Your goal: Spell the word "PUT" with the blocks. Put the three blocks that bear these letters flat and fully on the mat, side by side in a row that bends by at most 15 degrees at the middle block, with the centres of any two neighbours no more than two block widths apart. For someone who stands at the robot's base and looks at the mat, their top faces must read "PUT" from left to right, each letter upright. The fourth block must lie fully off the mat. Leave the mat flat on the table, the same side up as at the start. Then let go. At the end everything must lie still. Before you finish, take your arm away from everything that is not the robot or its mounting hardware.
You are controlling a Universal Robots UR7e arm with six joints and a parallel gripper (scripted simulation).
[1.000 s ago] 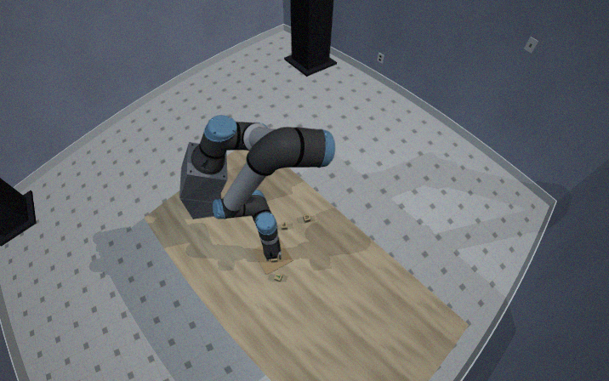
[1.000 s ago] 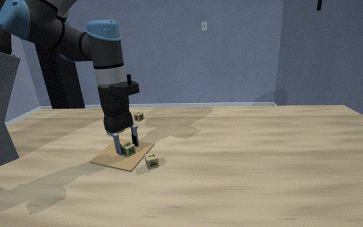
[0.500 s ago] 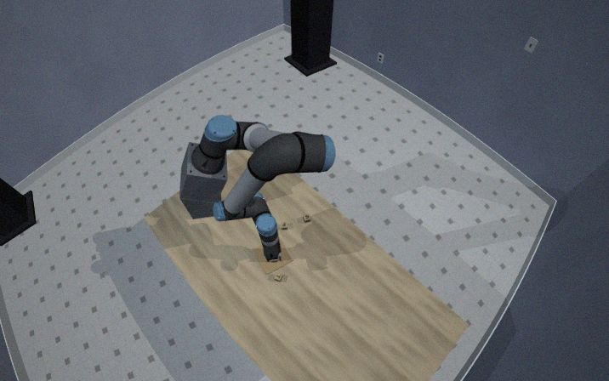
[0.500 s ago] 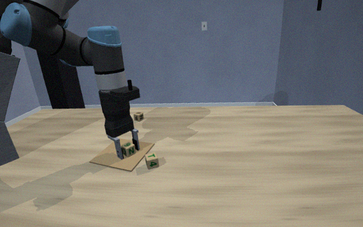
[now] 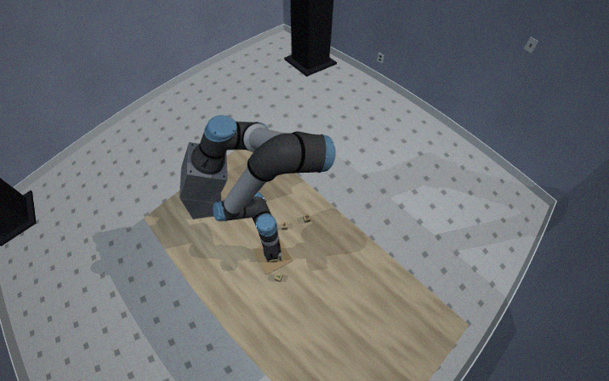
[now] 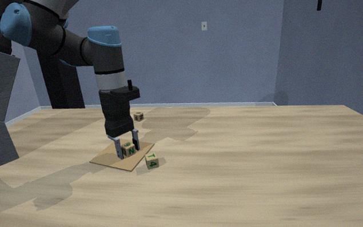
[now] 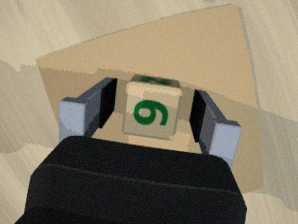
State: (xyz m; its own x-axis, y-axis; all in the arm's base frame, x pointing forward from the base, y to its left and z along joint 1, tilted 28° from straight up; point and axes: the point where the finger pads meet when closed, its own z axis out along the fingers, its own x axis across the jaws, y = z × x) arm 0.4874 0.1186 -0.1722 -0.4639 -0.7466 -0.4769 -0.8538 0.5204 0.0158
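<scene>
Now: the O block right at my hand. Round my hand: tan mat: 20 mm below, 20 mm behind; P block: 140 mm to the left, 110 mm behind, 10 mm below; T block: 90 mm ahead, 40 mm to the right, 10 mm below.
</scene>
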